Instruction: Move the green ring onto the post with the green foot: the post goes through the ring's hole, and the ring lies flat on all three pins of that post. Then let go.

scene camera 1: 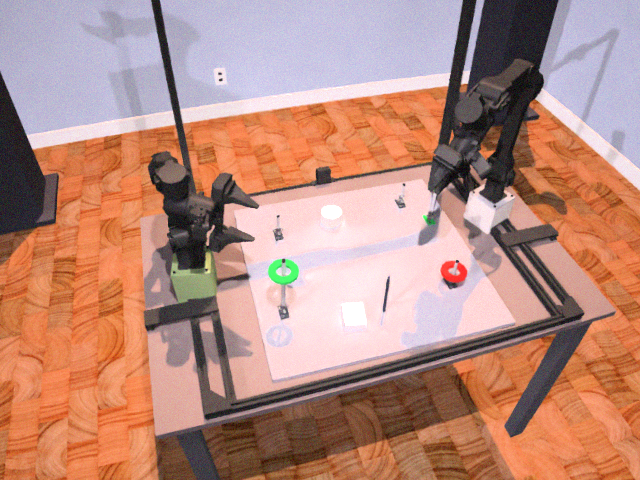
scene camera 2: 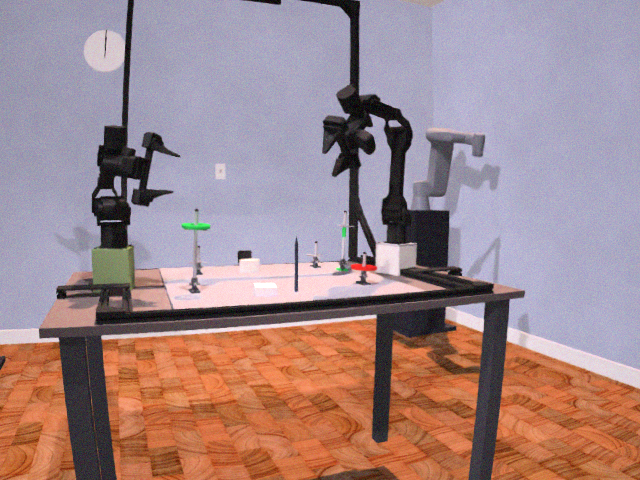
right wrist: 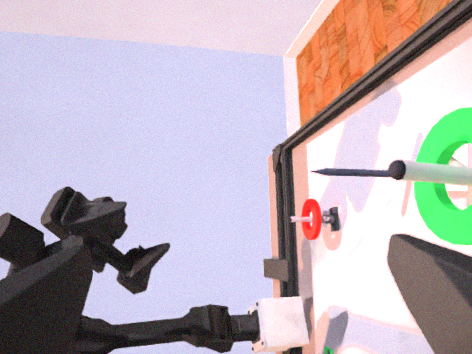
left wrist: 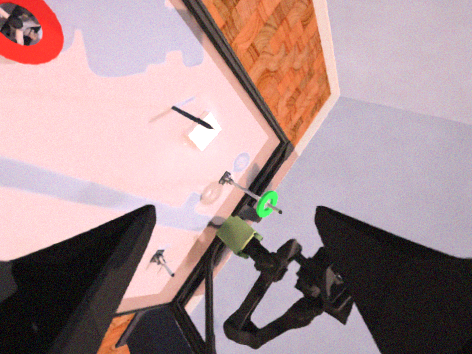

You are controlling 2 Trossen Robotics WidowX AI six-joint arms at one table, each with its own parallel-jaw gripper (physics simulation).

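Places are measured from the left arm's base along level axes (x ahead, y left, z up), in centimetres.
Pixels of known places: left gripper, between the fingertips: [scene camera 1: 432,192] [scene camera 2: 328,165] [right wrist: 148,226] [left wrist: 237,212]; right gripper, between the fingertips: [scene camera 1: 256,223] [scene camera 2: 176,173] [right wrist: 242,254] [left wrist: 309,252]; left arm's base, origin of its link: [scene camera 1: 492,194] [scene camera 2: 396,242] [right wrist: 255,326]; right arm's base, origin of its link: [scene camera 1: 191,259] [scene camera 2: 113,247] [left wrist: 250,245].
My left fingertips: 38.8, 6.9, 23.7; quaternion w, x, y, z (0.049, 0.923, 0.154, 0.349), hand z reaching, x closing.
Observation:
Ahead of a thing's pixels: the offset from my left fingertips to its top centre, as dx, dy, dz. "*": to the spot under its first point.
The green ring {+33.2, -12.6, -15.2} [scene camera 1: 283,280] [scene camera 2: 189,226] [left wrist: 262,206] [right wrist: 429,200] lies level around a tall dark-footed post {* +33.5, -13.0, -25.8} [scene camera 1: 283,298] [scene camera 2: 194,258], near its top. The post with the green foot {* -22.8, -16.3, -24.9} [scene camera 1: 433,201] [scene camera 2: 343,249] stands near the white arm base; its foot's edge shows at the bottom of the right wrist view. My right gripper [scene camera 1: 255,222] [scene camera 2: 175,174] [right wrist: 242,254], on the green base, is open and empty, beside and above the green ring. My left gripper [scene camera 1: 435,187] [scene camera 2: 330,162], on the white base, is open and empty, high above the green-footed post.
A red ring {-8.9, +5.3, -27.3} [scene camera 1: 453,280] [scene camera 2: 363,267] [left wrist: 52,35] [right wrist: 311,235] sits on a short post. A thin dark spike {+12.3, +1.3, -18.5} [scene camera 1: 386,294] [scene camera 2: 296,263] stands upright beside a white block {+20.1, -1.5, -30.5} [scene camera 1: 354,316] [scene camera 2: 265,288]. A white cylinder {+1.7, -34.4, -29.0} [scene camera 1: 331,217] and two short posts {* +19.1, -37.3, -30.3} [scene camera 1: 278,233] {* -20.0, -26.9, -30.6} [scene camera 1: 400,201] are farther back.

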